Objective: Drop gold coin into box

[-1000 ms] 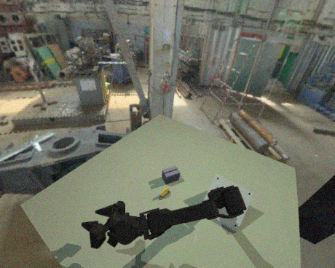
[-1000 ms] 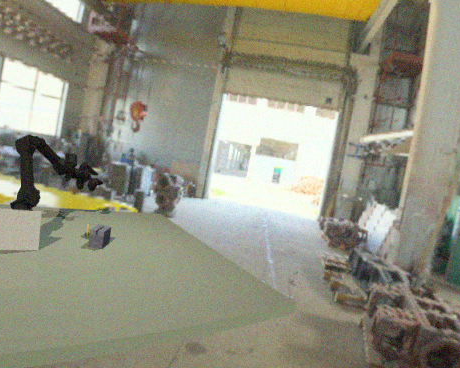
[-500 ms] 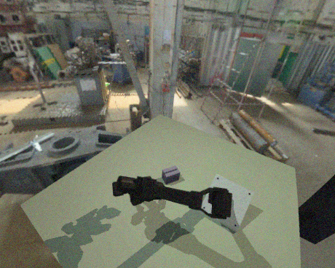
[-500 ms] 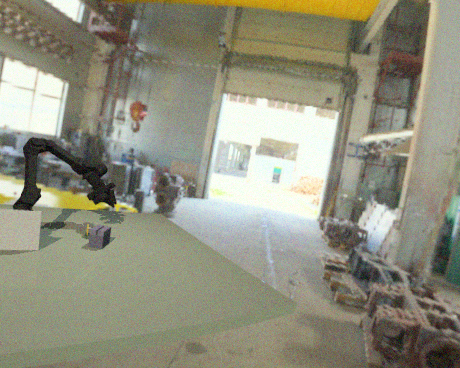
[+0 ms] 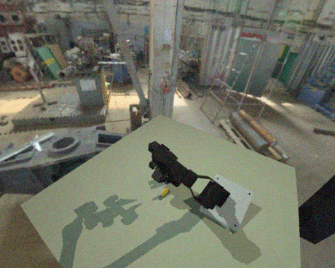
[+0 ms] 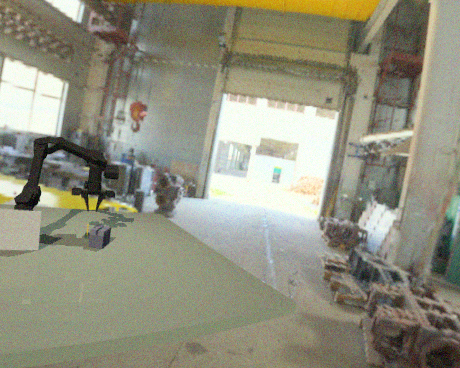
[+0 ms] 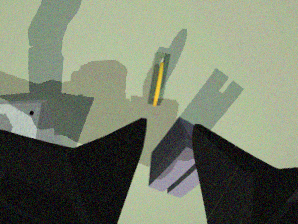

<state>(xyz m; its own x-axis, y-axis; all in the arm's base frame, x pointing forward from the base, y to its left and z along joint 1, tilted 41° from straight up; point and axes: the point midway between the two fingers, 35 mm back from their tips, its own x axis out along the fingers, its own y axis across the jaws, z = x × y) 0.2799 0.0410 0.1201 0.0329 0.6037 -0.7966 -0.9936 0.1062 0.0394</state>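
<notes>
Right now the gold coin is 1 cm behind my gripper tip, 1 cm to the left of it and 9 cm below it.
</notes>
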